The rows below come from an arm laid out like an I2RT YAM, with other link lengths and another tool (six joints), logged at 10 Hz.
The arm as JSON. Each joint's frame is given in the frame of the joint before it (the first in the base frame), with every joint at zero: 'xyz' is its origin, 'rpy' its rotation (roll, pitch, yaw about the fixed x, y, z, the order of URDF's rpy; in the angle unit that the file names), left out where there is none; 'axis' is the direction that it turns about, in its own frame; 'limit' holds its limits. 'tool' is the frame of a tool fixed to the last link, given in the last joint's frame.
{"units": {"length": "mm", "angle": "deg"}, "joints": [
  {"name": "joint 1", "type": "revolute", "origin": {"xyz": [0.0, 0.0, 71.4]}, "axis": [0.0, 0.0, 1.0], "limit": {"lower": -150.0, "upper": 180.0}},
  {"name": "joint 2", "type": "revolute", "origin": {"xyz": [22.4, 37.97, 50.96], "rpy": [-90.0, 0.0, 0.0]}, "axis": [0.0, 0.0, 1.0], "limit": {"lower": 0.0, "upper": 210.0}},
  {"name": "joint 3", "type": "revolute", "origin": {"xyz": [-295.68, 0.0, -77.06], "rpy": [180.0, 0.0, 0.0]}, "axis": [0.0, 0.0, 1.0], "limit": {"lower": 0.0, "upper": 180.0}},
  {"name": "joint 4", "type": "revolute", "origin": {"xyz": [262.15, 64.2, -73.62]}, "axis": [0.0, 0.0, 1.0], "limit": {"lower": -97.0, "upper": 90.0}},
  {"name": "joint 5", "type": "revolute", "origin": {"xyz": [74.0, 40.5, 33.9], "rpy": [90.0, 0.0, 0.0]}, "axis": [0.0, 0.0, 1.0], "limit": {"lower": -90.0, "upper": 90.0}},
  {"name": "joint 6", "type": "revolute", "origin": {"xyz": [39.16, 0.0, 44.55], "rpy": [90.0, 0.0, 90.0]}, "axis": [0.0, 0.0, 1.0], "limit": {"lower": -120.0, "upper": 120.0}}
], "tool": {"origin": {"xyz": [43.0, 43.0, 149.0], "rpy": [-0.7, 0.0, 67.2]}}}
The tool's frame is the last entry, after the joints.
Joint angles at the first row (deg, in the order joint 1, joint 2, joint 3, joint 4, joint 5, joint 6):
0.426 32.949 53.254 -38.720 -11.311 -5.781
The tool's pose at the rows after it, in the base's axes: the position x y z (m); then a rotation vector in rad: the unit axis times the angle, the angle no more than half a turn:
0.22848, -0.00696, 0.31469, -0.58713, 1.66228, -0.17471
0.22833, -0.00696, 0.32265, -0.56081, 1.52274, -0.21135
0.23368, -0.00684, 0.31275, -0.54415, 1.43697, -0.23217
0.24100, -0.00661, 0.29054, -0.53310, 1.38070, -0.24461
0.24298, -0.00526, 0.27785, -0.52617, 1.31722, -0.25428
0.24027, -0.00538, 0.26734, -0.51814, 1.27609, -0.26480
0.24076, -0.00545, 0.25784, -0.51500, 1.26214, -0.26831
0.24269, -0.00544, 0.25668, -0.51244, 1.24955, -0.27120
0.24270, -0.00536, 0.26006, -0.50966, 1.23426, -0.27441
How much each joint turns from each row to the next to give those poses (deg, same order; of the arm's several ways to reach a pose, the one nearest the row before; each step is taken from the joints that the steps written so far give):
0.005 -7.824 -5.966 5.836 0.005 0.001
0.003 -5.945 -6.273 8.590 0.003 -0.001
-0.014 -4.351 -7.454 8.175 -0.036 0.022
0.000 -3.934 -8.372 7.759 -0.044 0.044
0.007 -4.023 -6.250 5.856 -0.386 -0.001
0.004 -4.478 -4.240 2.188 0.026 -0.044
0.000 -2.209 -2.687 1.308 0.021 0.000
-0.006 0.002 -1.095 1.840 -0.005 0.001
0.007 -0.003 -0.196 1.089 -0.015 -0.002

